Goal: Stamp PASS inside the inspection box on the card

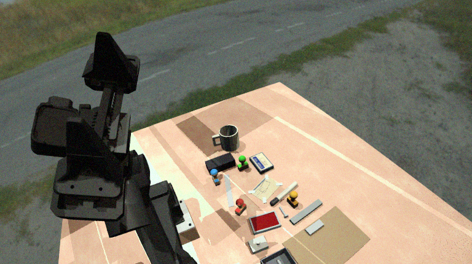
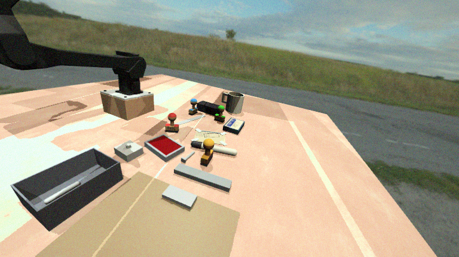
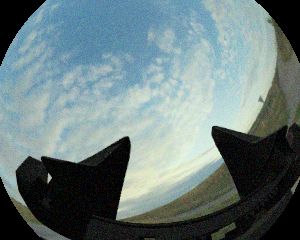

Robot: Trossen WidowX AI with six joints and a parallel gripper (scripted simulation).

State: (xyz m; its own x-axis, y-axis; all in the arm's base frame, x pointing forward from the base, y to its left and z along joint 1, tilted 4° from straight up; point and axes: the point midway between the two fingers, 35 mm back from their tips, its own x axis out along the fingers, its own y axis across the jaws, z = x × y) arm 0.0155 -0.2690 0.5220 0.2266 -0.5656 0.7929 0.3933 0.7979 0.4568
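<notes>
My gripper tip is now 30 cm short of the green-knobbed stamp, 37 cm to the right of it and 62 cm above it. Also, from my gripper tip: red-knobbed stamp (20 cm ahead, 21 cm to the left, 62 cm below); then dark tray (18 cm ahead, 5 cm to the right, 63 cm below); then red ink pad (23 cm ahead, 12 cm to the left, 64 cm below).
</notes>
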